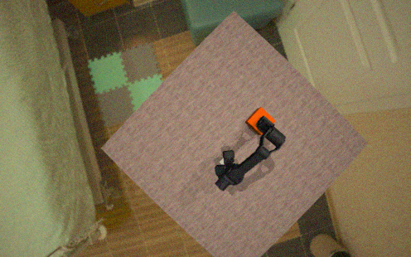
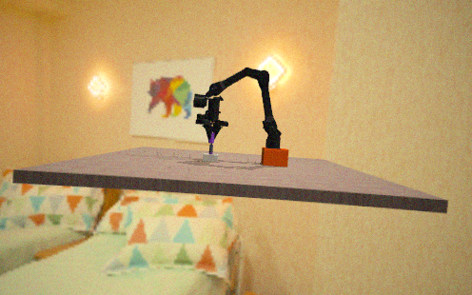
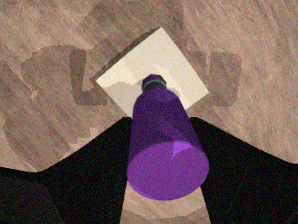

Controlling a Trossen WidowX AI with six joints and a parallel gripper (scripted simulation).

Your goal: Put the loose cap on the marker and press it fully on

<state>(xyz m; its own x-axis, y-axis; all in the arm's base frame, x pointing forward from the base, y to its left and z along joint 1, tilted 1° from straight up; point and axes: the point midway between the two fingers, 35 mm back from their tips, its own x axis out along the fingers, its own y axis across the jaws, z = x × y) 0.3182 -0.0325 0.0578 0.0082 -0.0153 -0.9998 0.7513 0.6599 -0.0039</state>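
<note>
Now: gripper tip 90 mm above the holder block. The rest, counted from my gripper tip: marker cap 10 mm above.
</note>
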